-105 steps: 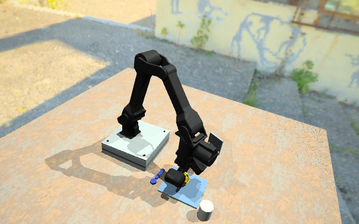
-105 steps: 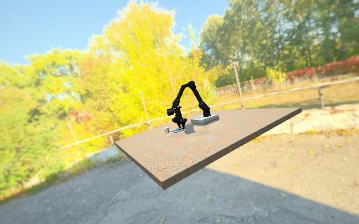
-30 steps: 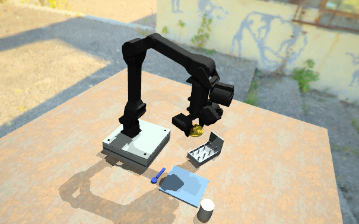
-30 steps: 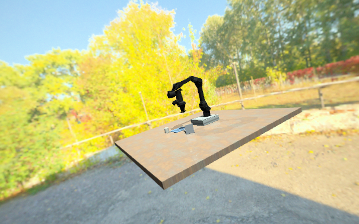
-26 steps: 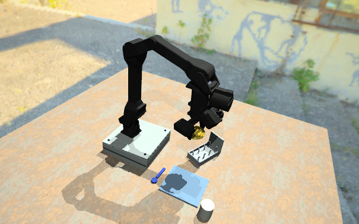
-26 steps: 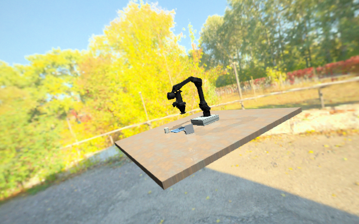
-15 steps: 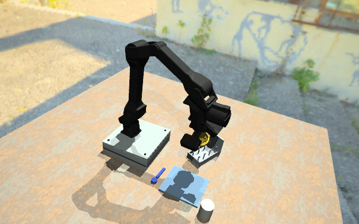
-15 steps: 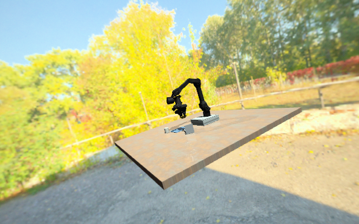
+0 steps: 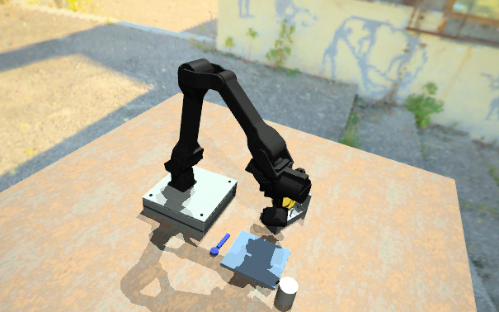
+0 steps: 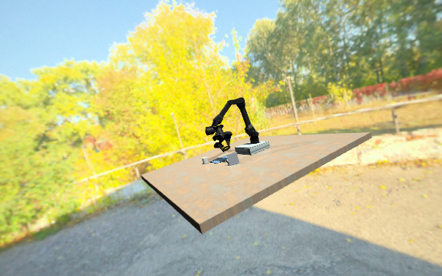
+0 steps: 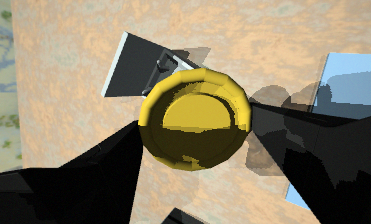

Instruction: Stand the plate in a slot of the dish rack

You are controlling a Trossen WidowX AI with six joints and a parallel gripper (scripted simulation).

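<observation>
My gripper tip is 8 cm above the grey dish rack, 5 cm to the right of it and 1 cm past it. Also, from my gripper tip: yellow plate (right at my gripper tip); blue spoon (17 cm to the right, 10 cm below, 9 cm behind); light blue mat (14 cm to the right, 10 cm below, 1 cm ahead).
</observation>
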